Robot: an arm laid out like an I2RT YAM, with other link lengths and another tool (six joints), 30 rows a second.
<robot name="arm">
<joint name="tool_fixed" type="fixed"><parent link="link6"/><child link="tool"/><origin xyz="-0.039 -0.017 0.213" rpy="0.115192 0 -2.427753"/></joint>
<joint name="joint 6" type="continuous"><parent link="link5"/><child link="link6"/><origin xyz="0.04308 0 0.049" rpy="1.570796 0 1.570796"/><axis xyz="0 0 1"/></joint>
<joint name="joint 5" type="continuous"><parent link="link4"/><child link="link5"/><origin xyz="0.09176 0.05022 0.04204" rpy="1.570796 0 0"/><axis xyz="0 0 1"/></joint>
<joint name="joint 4" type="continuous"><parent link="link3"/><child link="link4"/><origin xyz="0.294 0.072 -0.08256"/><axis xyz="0 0 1"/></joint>
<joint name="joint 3" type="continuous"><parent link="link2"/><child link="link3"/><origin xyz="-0.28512 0 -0.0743" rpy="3.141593 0 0"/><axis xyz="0 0 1"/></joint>
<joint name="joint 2" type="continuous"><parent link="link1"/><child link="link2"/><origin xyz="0.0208 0.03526 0.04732" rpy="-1.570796 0 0"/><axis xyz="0 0 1"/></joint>
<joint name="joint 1" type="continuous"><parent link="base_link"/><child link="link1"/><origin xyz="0 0 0.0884"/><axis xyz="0 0 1"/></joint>
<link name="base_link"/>
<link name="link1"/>
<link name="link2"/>
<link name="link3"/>
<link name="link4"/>
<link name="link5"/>
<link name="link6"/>
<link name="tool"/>
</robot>
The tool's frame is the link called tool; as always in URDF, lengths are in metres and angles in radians. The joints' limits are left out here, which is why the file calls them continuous.
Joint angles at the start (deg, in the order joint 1, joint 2, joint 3, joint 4, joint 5, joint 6):
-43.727, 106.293, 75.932, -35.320, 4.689, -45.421
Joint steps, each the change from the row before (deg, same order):
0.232, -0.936, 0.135, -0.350, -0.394, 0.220
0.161, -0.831, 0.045, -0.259, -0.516, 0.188
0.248, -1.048, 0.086, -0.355, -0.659, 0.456
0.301, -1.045, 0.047, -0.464, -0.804, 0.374
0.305, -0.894, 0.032, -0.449, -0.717, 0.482
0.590, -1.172, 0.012, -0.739, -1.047, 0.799
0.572, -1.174, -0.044, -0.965, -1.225, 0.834
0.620, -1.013, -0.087, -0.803, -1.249, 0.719
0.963, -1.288, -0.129, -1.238, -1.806, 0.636
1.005, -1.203, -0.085, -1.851, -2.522, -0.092
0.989, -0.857, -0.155, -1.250, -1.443, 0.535
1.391, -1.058, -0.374, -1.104, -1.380, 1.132
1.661, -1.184, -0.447, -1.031, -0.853, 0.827
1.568, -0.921, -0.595, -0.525, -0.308, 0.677
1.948, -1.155, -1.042, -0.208, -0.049, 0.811
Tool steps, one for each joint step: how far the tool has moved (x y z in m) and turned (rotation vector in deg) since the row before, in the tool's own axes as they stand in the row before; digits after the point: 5 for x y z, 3 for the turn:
0.00297, 0.00392, -0.00813, -0.771, 0.438, 0.016
0.00308, 0.00311, -0.00695, -0.667, 0.544, 0.024
0.00446, 0.00410, -0.00897, -0.841, 0.740, 0.197
0.00578, 0.00296, -0.00882, -0.696, 0.909, 0.031
0.00568, 0.00218, -0.00752, -0.531, 0.851, 0.131
0.00988, 0.00158, -0.00981, -0.510, 1.326, 0.134
0.01074, -0.00051, -0.00946, -0.206, 1.517, 0.156
0.01139, -0.00105, -0.00799, -0.132, 1.550, -0.008
0.01705, -0.00360, -0.00999, 0.116, 2.223, -0.466
0.02047, -0.00838, -0.00958, 0.815, 2.864, -1.251
0.01562, -0.00638, -0.00563, 0.663, 1.847, -0.487
0.01883, -0.00706, -0.00551, 0.638, 1.975, -0.265
0.01852, -0.00788, -0.00503, 0.596, 1.490, -0.769
0.01469, -0.00711, -0.00197, 0.493, 0.890, -0.782
0.01621, -0.00880, -0.00074, 0.462, 0.765, -0.990

